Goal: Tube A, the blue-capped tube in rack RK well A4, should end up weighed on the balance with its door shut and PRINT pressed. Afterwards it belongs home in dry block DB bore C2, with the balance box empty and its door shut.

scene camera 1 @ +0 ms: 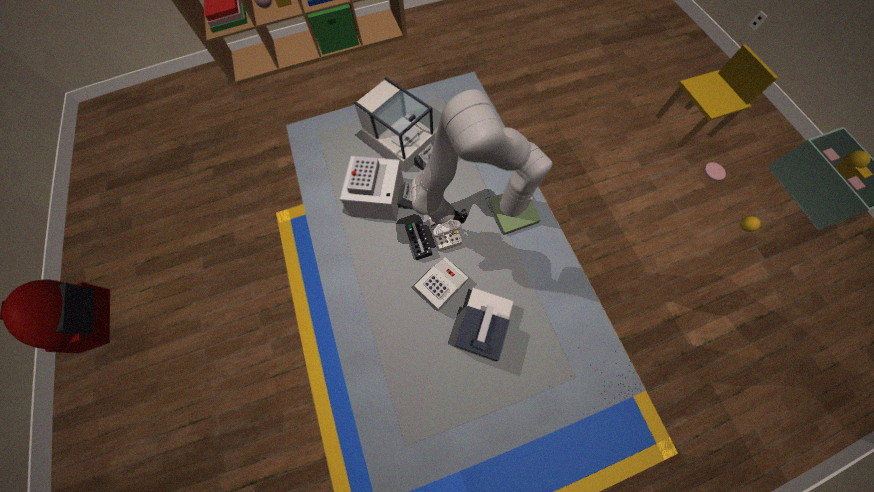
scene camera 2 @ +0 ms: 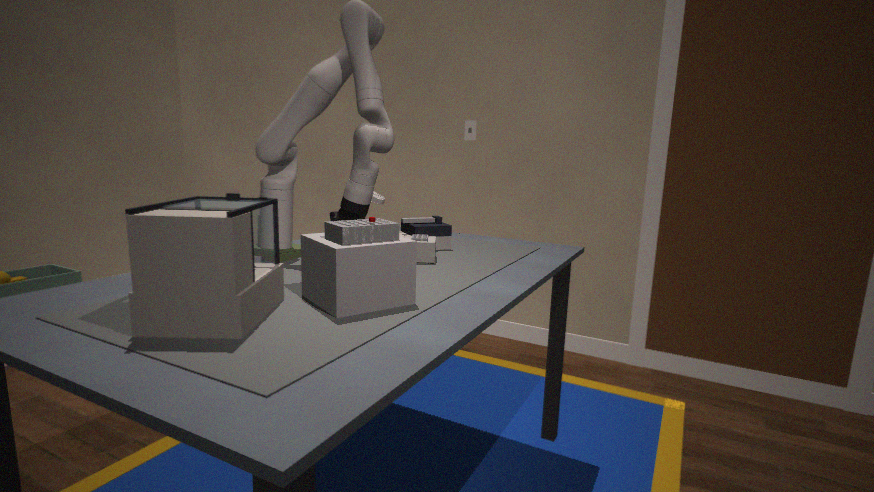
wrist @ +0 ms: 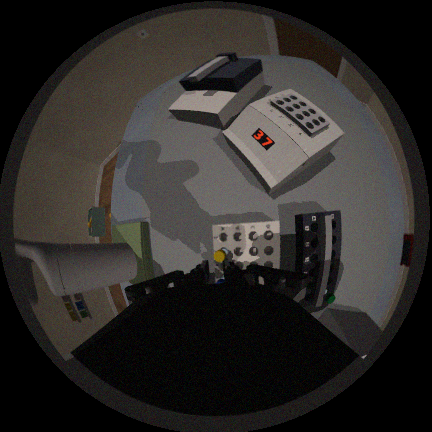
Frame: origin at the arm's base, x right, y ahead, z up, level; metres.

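Seen in the pictures: gripper, between the fingertips: (wrist: 215, 266); arm's base, origin of its link: (scene camera 1: 511, 205) (wrist: 126, 260).
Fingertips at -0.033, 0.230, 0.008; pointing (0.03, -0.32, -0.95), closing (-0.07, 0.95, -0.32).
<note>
Pixels of each thing's top centre, then the offset from my fingertips to it, as dx, dy, dz.
- white rack RK, centre of its top: (wrist: 245, 272) (scene camera 1: 445, 229) +0.008, +0.039, -0.004
- Dry block DB, centre of its top: (wrist: 287, 114) (scene camera 2: 410, 236) (scene camera 1: 441, 280) -0.181, +0.108, +0.035
- glass-sided balance, centre of its top: (scene camera 2: 221, 195) (scene camera 1: 401, 108) +0.420, +0.082, +0.188
- yellow-capped tube, centre of its top: (wrist: 218, 256) -0.020, +0.010, +0.019
- black rack, centre of its top: (wrist: 326, 265) (scene camera 1: 417, 237) -0.001, +0.143, +0.013
- green-capped tube, centre of its top: (wrist: 331, 299) +0.046, +0.160, +0.021
- navy-lidded device, centre of its top: (wrist: 205, 63) (scene camera 1: 486, 320) (scene camera 2: 416, 216) -0.351, +0.013, +0.067
- white box, centre of its top: (scene camera 2: 348, 218) (scene camera 1: 380, 174) +0.208, +0.211, +0.136
Blue-capped tube A (wrist: 221, 282) shows as a small blue patch in the white rack RK (scene camera 1: 448, 243) (wrist: 261, 243), low in the wrist view. My gripper (wrist: 215, 266) points down over the rack, its fingers close together with a narrow gap. The cap shows behind that gap, largely hidden; no grip on it is visible. The fingertips are hidden in both scene views. Dry block DB (scene camera 1: 441, 268) (scene camera 2: 426, 251) (wrist: 280, 160) reads 37, and its bores look empty. The glass-sided balance (scene camera 1: 377, 97) (scene camera 2: 189, 275) stands at the table's far end; its door state is unclear.
A yellow-capped tube (wrist: 219, 256) stands close to the fingers. A black rack (wrist: 298, 235) with a green-capped tube (wrist: 331, 299) is beside RK. A navy-lidded device (scene camera 1: 480, 336) (wrist: 225, 75) stands beyond DB. A white box (scene camera 1: 386, 180) (scene camera 2: 366, 281) carries another rack with a red cap (scene camera 1: 354, 172) (scene camera 2: 371, 218).
</note>
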